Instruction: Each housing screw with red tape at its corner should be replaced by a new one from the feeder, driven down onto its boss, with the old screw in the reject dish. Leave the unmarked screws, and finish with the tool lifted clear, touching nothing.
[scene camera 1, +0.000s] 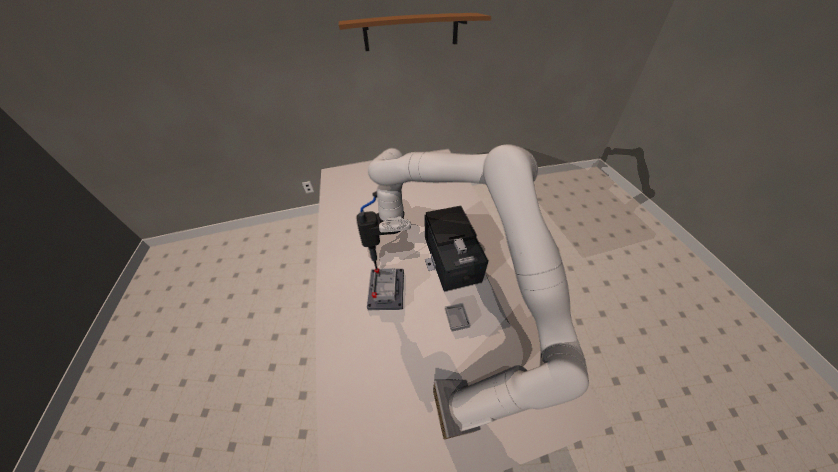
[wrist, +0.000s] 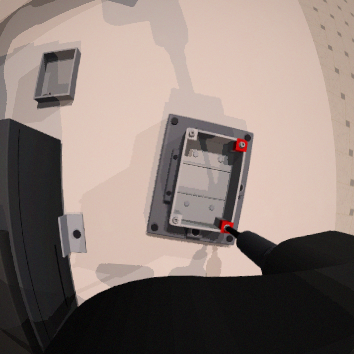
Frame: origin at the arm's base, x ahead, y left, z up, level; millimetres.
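Seen in the pictures: hand, its tool point: (scene camera 1: 376, 269) (wrist: 227, 228); arm's base, origin of its link: (scene camera 1: 461, 409).
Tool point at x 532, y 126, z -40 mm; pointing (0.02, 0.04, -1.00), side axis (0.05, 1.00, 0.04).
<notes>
Pixels of each thing's top centre, then the offset from my tool point to it.
- housing, centre of its top: (wrist: 209, 181) (scene camera 1: 384, 281) dx -60, dy -18, dz -4 mm
- dark base plate, centre of its top: (wrist: 203, 180) (scene camera 1: 385, 287) dx -60, dy -18, dz -45 mm
- far taped corner's screw, centre of its top: (wrist: 242, 144) dx -103, dy +28, dz -1 mm
- screwdriver, centre of its top: (wrist: 246, 240) (scene camera 1: 374, 259) dx -1, dy -1, dz +64 mm
- grey reject dish, centre of its top: (wrist: 54, 71) (scene camera 1: 457, 315) dx -250, dy -234, dz -41 mm
- tiny dark item, centre of its top: (wrist: 44, 93) dx -220, dy -254, dz -53 mm
- black feeder box, centre of its top: (scene camera 1: 454, 231) dx +0, dy -308, dz +109 mm
- small silver bracket, centre of its top: (wrist: 76, 233) (scene camera 1: 429, 263) dx +4, dy -212, dz -60 mm
The housing (scene camera 1: 385, 286) (wrist: 205, 176) lies on a dark base plate (scene camera 1: 385, 305) (wrist: 162, 150). Red tape marks two corners on one long side. The far taped corner's screw (wrist: 242, 145) shows a head. The screwdriver (scene camera 1: 376, 267) (wrist: 229, 229) has its bit tip at the near taped corner (wrist: 223, 225); it covers most of that boss, so whether it touches or holds a screw cannot be told. Unmarked screws (wrist: 192, 133) (wrist: 175, 220) sit at the other two corners. The grey reject dish (scene camera 1: 467, 317) (wrist: 76, 75) has a tiny dark item (wrist: 48, 94) in a corner.
The black feeder box (scene camera 1: 454, 240) (wrist: 35, 210) stands beside the housing, with a small silver bracket (scene camera 1: 429, 264) (wrist: 76, 234) with a dark hole on its side facing the housing. The white arm (scene camera 1: 542, 275) arches over the feeder's far side. Its base stands at the table's near end.
</notes>
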